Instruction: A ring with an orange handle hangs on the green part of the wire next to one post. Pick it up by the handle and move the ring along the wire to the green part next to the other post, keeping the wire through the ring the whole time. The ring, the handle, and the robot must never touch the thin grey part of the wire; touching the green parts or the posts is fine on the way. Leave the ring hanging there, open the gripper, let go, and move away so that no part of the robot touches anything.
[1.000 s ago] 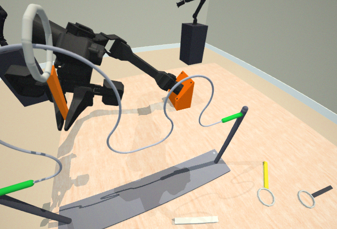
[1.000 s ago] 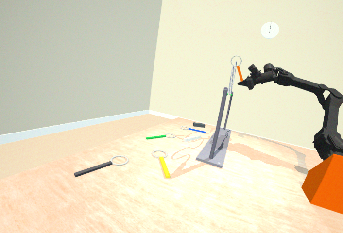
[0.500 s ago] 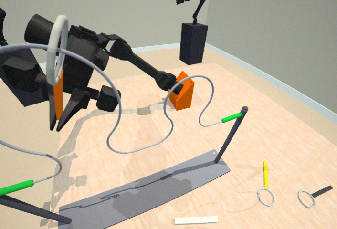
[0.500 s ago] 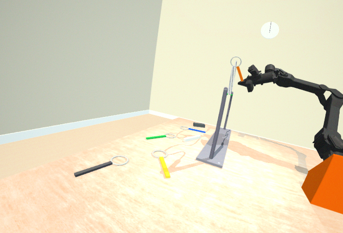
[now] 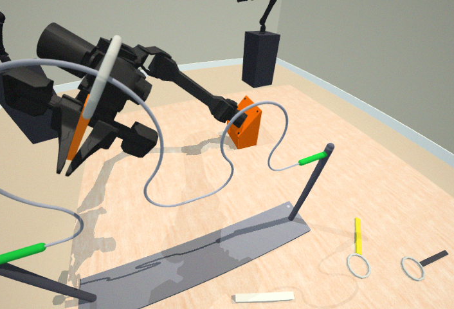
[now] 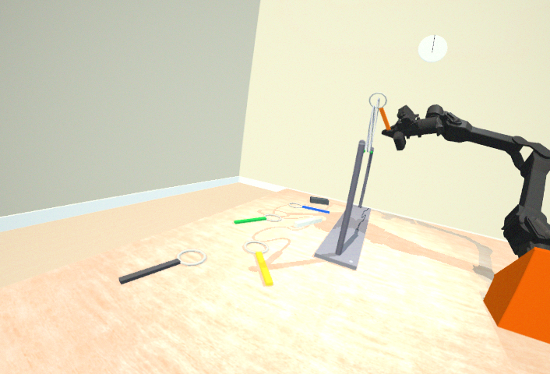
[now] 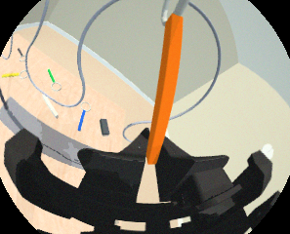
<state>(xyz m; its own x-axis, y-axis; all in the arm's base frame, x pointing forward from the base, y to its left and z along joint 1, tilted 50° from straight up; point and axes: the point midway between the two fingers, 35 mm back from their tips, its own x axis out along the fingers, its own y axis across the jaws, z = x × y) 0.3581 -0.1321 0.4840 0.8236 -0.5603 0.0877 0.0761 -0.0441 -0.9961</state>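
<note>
My gripper tip is 7 cm below the orange-handled ring, 6 cm to the right of it and 2 cm short of it. From my gripper tip the other things lie so: yellow-handled ring (52 cm to the left, 36 cm below, 24 cm ahead); then white bar (36 cm below, 22 cm to the left, 19 cm ahead); then dark-handled ring (66 cm to the left, 37 cm ahead, 36 cm below).
</note>
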